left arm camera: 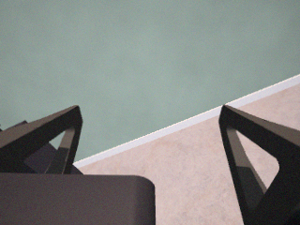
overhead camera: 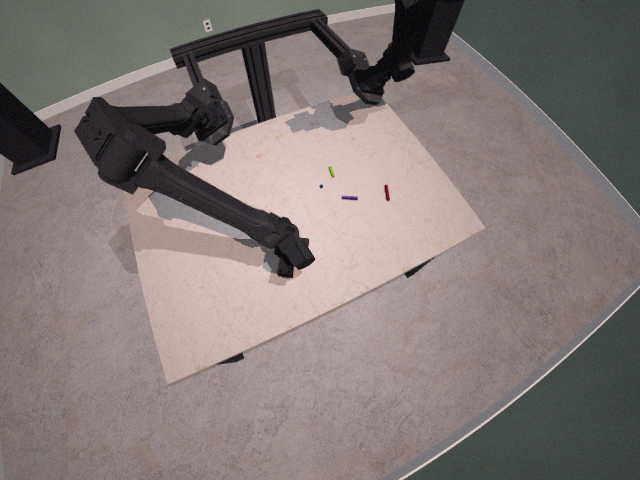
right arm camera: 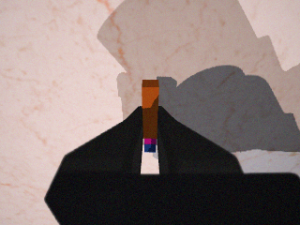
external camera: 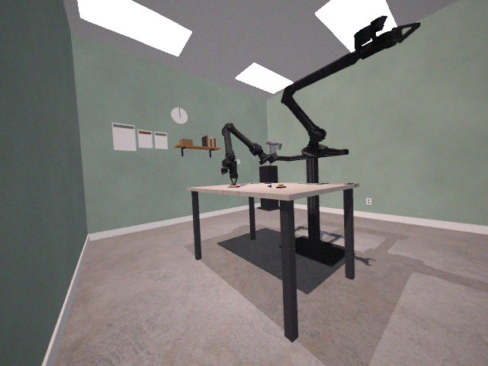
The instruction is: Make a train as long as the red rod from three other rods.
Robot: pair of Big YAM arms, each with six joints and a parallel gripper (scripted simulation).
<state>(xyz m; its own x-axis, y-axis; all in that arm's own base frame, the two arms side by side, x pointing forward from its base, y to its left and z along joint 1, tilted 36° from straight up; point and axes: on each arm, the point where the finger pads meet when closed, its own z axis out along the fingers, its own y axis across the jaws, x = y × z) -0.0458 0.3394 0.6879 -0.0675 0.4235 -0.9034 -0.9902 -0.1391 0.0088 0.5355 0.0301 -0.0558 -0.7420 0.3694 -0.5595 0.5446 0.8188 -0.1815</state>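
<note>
Right now my right hand is 30 mm past the magenta rod, 20 mm above it and 10 mm to the right of it. From my right hand the other things lie so: purple rod: 280 mm to the left, 160 mm behind, 20 mm below; orange rod: 10 mm ahead; lime rod: 300 mm behind, 250 mm to the left, 20 mm below.
</note>
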